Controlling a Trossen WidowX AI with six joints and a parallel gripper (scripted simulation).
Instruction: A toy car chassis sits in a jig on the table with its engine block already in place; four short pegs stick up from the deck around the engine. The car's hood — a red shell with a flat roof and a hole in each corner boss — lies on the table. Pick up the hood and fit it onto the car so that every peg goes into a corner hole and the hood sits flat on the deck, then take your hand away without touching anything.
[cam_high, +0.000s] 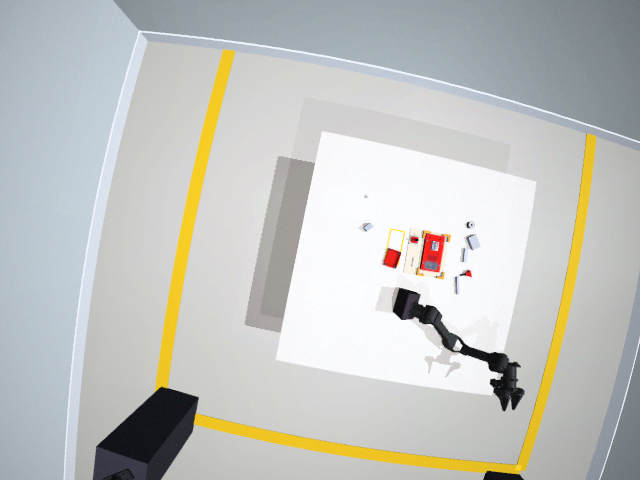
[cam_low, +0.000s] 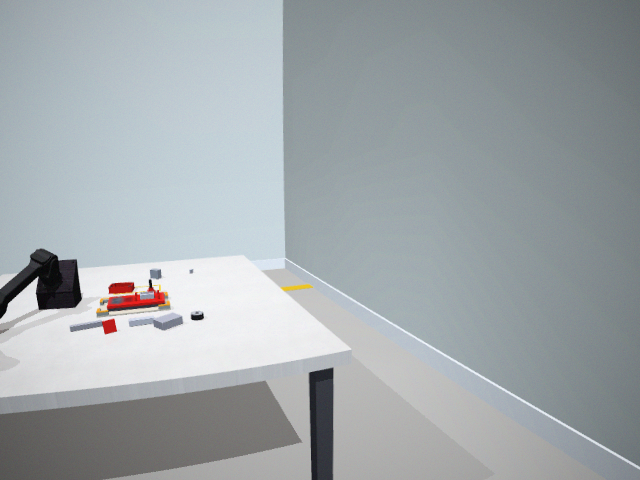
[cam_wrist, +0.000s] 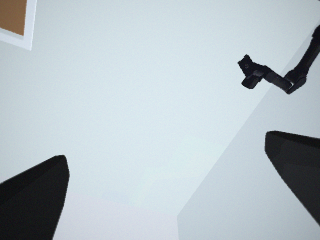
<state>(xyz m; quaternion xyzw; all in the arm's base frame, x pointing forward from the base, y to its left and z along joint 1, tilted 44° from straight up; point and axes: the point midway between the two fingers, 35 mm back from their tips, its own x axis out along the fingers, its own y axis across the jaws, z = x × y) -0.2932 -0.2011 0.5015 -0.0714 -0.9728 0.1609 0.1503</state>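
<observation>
Right now the red hood is 640 mm to the left of my gripper tip, 560 mm ahead of it and 310 mm below it. Round my gripper tip: grey bar 500 mm ahead, 310 mm below, 230 mm to the left; grey cube 810 mm to the left, 700 mm ahead, 300 mm below.
</observation>
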